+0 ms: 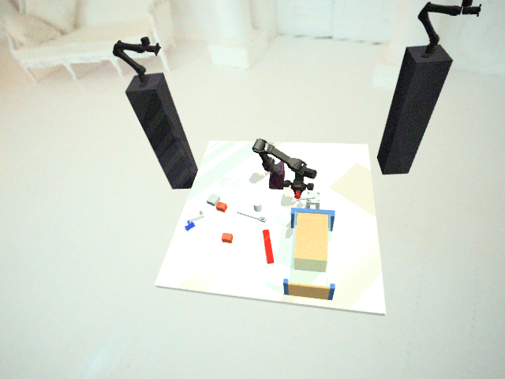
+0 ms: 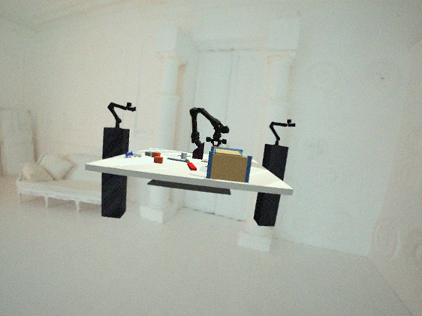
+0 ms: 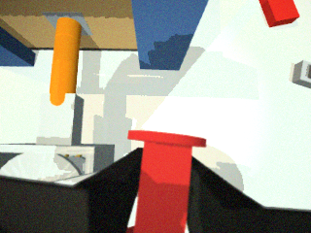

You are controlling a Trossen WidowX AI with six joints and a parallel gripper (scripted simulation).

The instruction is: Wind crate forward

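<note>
Right now the red-knobbed winch handle is 2 cm behind my gripper tip, 4 cm to the left of it and 3 cm below it. The rest, counted from my gripper tip: red grip (2 cm behind); hand winch (5 cm behind, 10 cm to the left, 10 cm below); blue steel frame (13 cm ahead, 8 cm to the left, 2 cm below).
</note>
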